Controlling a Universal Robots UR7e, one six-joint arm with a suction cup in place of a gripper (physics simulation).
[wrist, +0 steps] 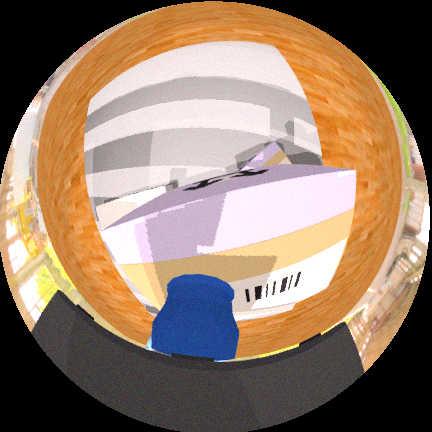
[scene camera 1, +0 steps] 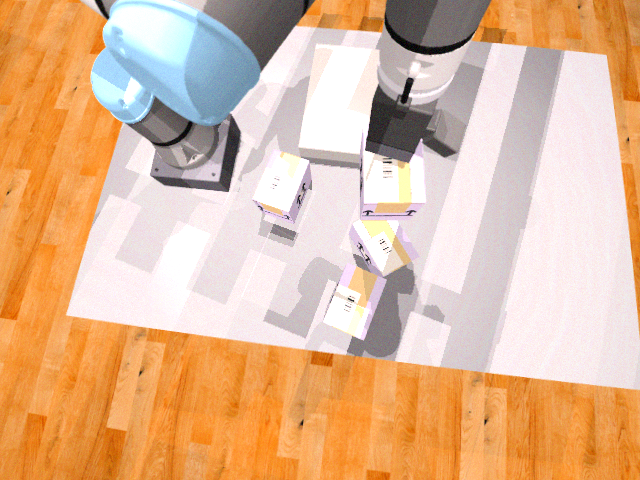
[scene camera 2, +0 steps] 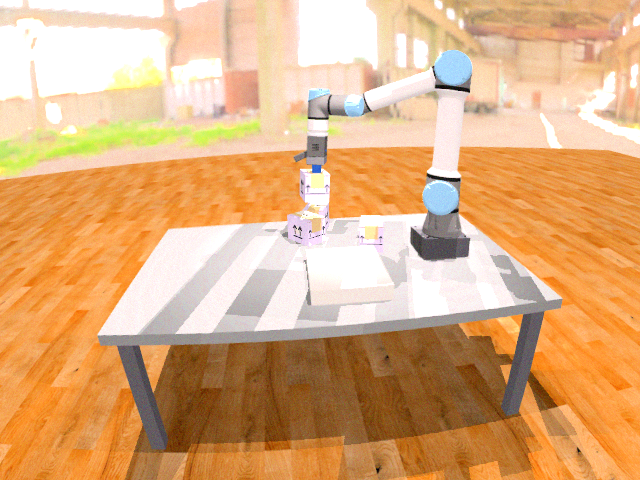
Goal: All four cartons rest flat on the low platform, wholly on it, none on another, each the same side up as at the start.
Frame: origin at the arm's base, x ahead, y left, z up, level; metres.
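Seen in the pictures: end effector, tool point: (wrist: 202, 277) (scene camera 2: 316, 176); arm's base, origin of the base link: (scene camera 1: 188, 141) (scene camera 2: 441, 231).
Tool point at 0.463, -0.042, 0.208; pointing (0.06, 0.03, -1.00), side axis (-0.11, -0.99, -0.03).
Offsets run from my tool point to a thing's top centre, as dx, dy, dz. Level surfaces: height alone.
My suction gripper (scene camera 2: 316, 168) (wrist: 200, 295), a blue cup, is shut on the top of a white and lilac carton @(+0.010, -0.024, +0.016) (scene camera 1: 392, 183) (scene camera 2: 315, 187) (wrist: 285, 215), held level well above the table; the cup is hidden in scene camera 1. A second carton @(-0.202, -0.018, -0.179) (scene camera 1: 281, 183) (scene camera 2: 371, 233) stands on the table nearer the arm's base. A third carton @(+0.051, -0.099, -0.179) (scene camera 1: 383, 246) (scene camera 2: 305, 230) and a fourth carton @(+0.015, -0.237, -0.179) (scene camera 1: 355, 302) stand close together on the table; part of one shows beyond the held carton in the wrist view. The low cream platform @(-0.095, +0.271, -0.232) (scene camera 1: 336, 103) (scene camera 2: 348, 276) carries no carton.
The arm's dark base (scene camera 1: 193, 178) (scene camera 2: 439, 245) stands on the grey-white table @(dz -0.280) (scene camera 1: 563, 232) (scene camera 2: 170, 268), to the left of the platform in scene camera 1. The wooden floor (scene camera 1: 206, 413) surrounds the table.
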